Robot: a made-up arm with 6 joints.
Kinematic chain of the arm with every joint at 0, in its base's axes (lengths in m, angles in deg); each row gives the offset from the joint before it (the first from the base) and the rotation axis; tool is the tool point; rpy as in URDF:
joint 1: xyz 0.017 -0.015 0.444 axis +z
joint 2: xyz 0.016 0 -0.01 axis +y
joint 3: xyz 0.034 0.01 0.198 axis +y
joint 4: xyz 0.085 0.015 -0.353 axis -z
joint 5: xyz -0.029 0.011 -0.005 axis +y
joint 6: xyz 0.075 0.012 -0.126 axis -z
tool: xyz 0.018 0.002 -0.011 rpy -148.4 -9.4 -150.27
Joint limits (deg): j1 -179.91..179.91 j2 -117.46..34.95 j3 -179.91..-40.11 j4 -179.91..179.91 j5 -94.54..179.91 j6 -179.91..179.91
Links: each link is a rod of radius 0.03 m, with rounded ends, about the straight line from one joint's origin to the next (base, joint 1, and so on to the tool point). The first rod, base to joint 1, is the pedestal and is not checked.
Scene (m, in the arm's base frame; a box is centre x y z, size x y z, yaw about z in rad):
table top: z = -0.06
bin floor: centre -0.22 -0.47 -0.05 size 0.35 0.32 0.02 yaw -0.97
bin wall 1: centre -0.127 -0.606 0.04 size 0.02 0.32 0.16 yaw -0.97
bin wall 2: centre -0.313 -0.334 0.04 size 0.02 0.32 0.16 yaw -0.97
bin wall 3: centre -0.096 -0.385 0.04 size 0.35 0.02 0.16 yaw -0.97
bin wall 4: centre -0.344 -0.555 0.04 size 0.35 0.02 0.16 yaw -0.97
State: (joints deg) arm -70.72 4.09 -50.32 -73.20 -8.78 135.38
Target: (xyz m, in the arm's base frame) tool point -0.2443 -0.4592 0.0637
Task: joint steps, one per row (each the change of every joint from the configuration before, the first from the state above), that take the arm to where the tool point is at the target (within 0.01 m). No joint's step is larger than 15 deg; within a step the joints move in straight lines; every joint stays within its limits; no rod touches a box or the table.
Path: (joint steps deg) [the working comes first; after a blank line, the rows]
Joints at the target: 69.48 -117.46 -172.83 -31.41 -40.93 129.35
Straight joint move there: clear.

1: 14.02 -12.15 -12.25 4.18 -3.21 -0.60
2: 14.02 -12.16 -12.25 4.18 -3.22 -0.61
3: 14.02 -12.15 -12.25 4.18 -3.21 -0.60
4: 14.02 -12.16 -12.25 4.18 -3.22 -0.60
5: 14.02 -12.15 -12.25 4.18 -3.21 -0.61
6: 14.02 -12.16 -12.25 4.18 -3.22 -0.60
7: 14.02 -12.16 -12.26 4.18 -3.21 -0.60
8: 14.02 -12.15 -12.25 4.18 -3.22 -0.60
9: 14.02 -12.15 -12.25 4.17 -3.21 -0.61
10: 14.02 -12.16 -12.25 4.18 -3.22 -0.60

